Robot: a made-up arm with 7 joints. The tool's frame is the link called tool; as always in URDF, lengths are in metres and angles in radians. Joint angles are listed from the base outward. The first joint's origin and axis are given. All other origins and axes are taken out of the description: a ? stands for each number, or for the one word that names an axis. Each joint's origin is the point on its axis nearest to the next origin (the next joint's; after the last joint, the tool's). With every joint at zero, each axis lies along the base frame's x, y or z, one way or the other. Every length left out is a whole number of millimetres.
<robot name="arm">
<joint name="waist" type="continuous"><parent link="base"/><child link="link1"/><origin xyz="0.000 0.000 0.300" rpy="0.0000 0.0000 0.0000"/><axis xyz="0 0 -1"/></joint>
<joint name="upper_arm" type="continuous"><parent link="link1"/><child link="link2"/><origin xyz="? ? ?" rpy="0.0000 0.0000 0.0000"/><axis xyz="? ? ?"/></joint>
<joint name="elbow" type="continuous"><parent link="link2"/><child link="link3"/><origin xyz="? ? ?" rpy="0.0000 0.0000 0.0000"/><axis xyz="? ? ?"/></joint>
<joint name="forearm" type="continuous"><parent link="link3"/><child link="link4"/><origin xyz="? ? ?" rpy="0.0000 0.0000 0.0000"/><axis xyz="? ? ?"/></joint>
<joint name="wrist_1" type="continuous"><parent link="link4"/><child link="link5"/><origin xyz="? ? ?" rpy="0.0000 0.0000 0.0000"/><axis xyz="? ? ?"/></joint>
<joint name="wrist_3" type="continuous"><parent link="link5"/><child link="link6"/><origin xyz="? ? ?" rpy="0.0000 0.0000 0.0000"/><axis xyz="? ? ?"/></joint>
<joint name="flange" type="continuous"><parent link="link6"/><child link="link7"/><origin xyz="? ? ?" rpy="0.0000 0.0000 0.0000"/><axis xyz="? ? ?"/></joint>
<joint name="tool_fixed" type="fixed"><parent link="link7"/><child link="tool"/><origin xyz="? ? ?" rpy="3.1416 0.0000 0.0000"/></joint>
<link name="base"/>
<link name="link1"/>
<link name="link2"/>
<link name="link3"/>
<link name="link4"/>
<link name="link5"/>
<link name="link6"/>
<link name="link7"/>
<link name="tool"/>
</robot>
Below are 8 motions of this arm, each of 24 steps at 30 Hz.
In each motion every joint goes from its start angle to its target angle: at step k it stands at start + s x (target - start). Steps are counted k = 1, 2, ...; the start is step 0. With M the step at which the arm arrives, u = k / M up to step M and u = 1 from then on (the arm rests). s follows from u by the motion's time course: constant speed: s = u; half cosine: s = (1 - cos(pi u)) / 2; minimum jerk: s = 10 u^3 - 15 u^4 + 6 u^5.
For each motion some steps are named. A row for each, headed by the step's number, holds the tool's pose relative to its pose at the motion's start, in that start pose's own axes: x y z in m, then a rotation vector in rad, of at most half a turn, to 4 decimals.
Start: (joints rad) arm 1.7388 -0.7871 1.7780 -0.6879 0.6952 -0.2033 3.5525
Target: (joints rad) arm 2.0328 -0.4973 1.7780 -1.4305 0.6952 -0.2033 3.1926
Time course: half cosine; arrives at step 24
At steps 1, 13, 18, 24:
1: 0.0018 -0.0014 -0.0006 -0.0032 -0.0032 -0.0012
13: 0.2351 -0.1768 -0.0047 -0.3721 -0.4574 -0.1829
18: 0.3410 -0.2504 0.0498 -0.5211 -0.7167 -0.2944
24: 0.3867 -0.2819 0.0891 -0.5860 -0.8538 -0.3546

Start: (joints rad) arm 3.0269 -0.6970 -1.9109 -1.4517 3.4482 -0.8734 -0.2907
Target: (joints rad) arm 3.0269 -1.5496 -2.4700 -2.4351 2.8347 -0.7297 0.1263
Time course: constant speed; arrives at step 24
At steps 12, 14, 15, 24:
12: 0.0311 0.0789 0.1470 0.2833 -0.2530 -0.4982
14: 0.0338 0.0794 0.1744 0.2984 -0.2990 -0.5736
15: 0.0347 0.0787 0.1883 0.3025 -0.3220 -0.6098
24: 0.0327 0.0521 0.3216 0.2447 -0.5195 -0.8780

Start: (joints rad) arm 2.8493 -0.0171 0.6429 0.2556 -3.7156 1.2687 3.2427
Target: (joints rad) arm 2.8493 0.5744 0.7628 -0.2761 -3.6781 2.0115 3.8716
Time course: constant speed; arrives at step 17
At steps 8, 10, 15, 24:
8: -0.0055 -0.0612 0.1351 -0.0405 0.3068 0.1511
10: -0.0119 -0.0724 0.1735 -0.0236 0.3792 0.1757
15: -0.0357 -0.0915 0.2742 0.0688 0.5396 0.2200
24: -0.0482 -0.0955 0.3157 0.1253 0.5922 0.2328

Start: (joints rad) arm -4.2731 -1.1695 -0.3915 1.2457 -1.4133 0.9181 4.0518
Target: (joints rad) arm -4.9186 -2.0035 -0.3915 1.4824 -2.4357 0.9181 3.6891
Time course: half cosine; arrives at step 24
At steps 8, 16, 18, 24:
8: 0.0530 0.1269 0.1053 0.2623 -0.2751 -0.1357
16: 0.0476 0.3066 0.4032 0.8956 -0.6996 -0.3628
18: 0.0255 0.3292 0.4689 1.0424 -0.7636 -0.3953
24: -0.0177 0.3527 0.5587 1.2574 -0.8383 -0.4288

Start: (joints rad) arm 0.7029 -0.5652 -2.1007 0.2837 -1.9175 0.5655 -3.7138
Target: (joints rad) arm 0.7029 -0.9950 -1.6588 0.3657 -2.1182 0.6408 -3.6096
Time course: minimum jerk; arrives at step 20
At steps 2, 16, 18, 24:
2: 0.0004 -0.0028 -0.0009 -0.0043 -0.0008 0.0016
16: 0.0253 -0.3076 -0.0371 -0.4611 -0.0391 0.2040
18: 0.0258 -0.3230 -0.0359 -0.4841 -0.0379 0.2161
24: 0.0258 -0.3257 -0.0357 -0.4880 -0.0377 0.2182

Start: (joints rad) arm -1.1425 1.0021 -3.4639 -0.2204 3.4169 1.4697 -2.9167
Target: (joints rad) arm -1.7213 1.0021 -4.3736 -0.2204 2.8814 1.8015 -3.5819
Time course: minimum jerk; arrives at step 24
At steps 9, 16, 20, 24:
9: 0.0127 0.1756 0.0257 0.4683 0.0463 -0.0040
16: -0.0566 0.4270 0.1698 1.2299 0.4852 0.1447
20: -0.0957 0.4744 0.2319 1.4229 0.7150 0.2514
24: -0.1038 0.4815 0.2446 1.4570 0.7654 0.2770

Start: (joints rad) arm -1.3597 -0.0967 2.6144 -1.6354 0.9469 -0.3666 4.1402
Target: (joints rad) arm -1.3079 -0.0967 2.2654 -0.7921 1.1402 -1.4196 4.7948
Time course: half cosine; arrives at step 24
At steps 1, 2, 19, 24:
1: 0.0005 0.0009 0.0003 0.0001 -0.0027 0.0029
2: 0.0019 0.0038 0.0012 0.0004 -0.0109 0.0114
19: 0.1075 0.1305 0.1455 -0.1942 -0.4690 0.2546
24: 0.1182 0.1326 0.1682 -0.2433 -0.4869 0.2442

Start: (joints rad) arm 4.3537 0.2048 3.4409 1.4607 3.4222 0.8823 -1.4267
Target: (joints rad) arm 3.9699 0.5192 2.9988 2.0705 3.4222 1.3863 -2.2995
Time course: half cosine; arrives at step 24
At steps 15, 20, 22, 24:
15: -0.0839 0.1357 0.1049 0.2652 0.3030 -1.1488
20: -0.0883 0.1849 0.1586 0.3309 0.4648 -1.5300
22: -0.0874 0.1944 0.1707 0.3423 0.5025 -1.6067
24: -0.0870 0.1975 0.1748 0.3460 0.5157 -1.6327

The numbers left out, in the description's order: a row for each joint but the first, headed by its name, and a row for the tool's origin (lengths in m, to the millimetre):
upper_arm: xyz 0.000 -0.015 0.000, axis 0 1 0
elbow: xyz 0.000 0.000 0.430, axis 0 0 -1
forearm: xyz 0.000 -0.011 0.000, axis 0 1 0
wrist_1: xyz 0.000 0.000 0.256, axis 0 0 -1
wrist_3: xyz 0.000 0.000 0.000, axis 0 1 0
flange: xyz 0.000 0.000 0.157, axis 0 0 -1
tool: xyz 0.000 0.000 0.000

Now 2 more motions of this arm.
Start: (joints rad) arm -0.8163 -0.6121 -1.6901 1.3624 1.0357 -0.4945 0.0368
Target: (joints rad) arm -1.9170 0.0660 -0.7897 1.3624 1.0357 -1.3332 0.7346
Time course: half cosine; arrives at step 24
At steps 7, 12, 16, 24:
7: -0.0178 0.0849 0.0699 0.1819 0.1890 0.0882
12: 0.0121 0.1651 0.1704 0.4667 0.4110 0.1828
16: 0.0690 0.1821 0.2173 0.6831 0.5366 0.2223
24: 0.1265 0.1606 0.2205 0.8691 0.6276 0.2338

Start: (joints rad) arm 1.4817 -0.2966 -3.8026 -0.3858 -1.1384 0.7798 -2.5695
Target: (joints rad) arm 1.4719 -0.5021 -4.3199 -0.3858 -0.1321 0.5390 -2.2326
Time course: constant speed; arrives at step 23
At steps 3, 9, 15, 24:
3: -0.0069 -0.0347 0.0106 -0.0976 -0.0039 0.0709
9: -0.0232 -0.1021 0.0376 -0.2909 0.0130 0.2142
15: -0.0432 -0.1656 0.0717 -0.4770 0.0636 0.3590
24: -0.0750 -0.2415 0.1263 -0.7033 0.1839 0.5537

